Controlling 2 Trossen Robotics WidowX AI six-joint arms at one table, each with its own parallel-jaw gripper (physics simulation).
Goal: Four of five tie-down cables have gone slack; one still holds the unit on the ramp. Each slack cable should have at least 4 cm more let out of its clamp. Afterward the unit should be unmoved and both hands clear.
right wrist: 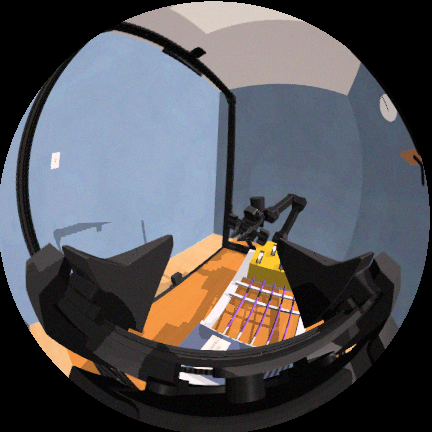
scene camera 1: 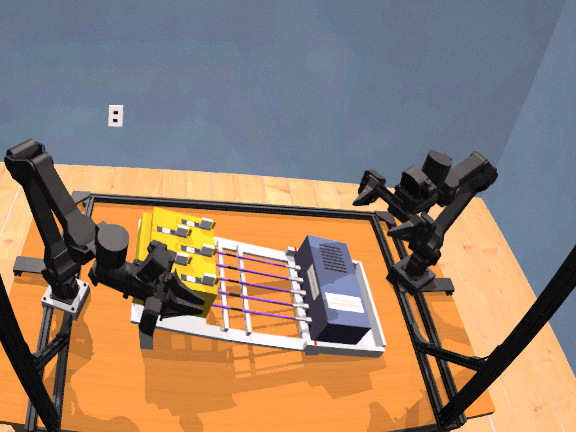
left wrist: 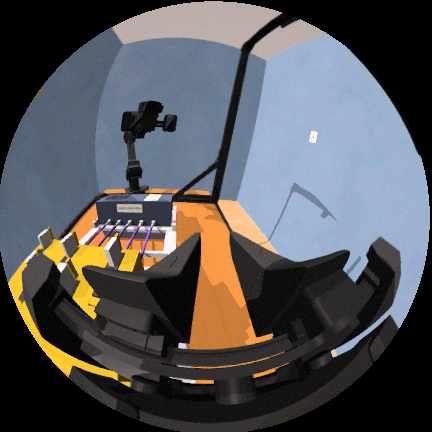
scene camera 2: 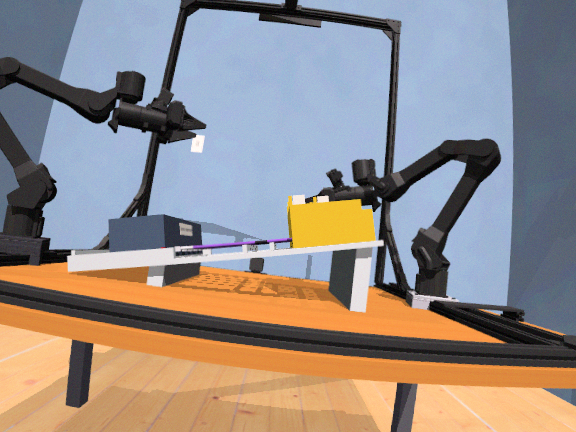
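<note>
A blue-grey unit (scene camera 1: 325,286) (scene camera 2: 135,234) (left wrist: 157,210) sits at the low end of the white ramp (scene camera 1: 200,327) (scene camera 2: 300,251). Several purple cables (scene camera 1: 265,285) (scene camera 2: 225,244) (left wrist: 147,240) run from it to a yellow clamp block (scene camera 1: 165,215) (scene camera 2: 330,225) (right wrist: 265,271) at the high end. The cables look nearly straight; which are slack I cannot tell. Grey-and-white levers (scene camera 1: 206,250) stand on the block. My left gripper (scene camera 1: 201,304) (left wrist: 214,236) is partly open and empty, over the block's front part, contact unclear. My right gripper (scene camera 1: 372,217) (scene camera 2: 200,130) is wide open and empty, high beyond the unit.
The ramp stands on white supports (scene camera 2: 361,280) on the orange table (scene camera 1: 250,395). Black frame rails (scene camera 1: 225,205) border the table, and black posts (scene camera 1: 505,330) rise at the front corners in scene camera 1. Two white crossbars (scene camera 1: 243,285) lie beneath the cables.
</note>
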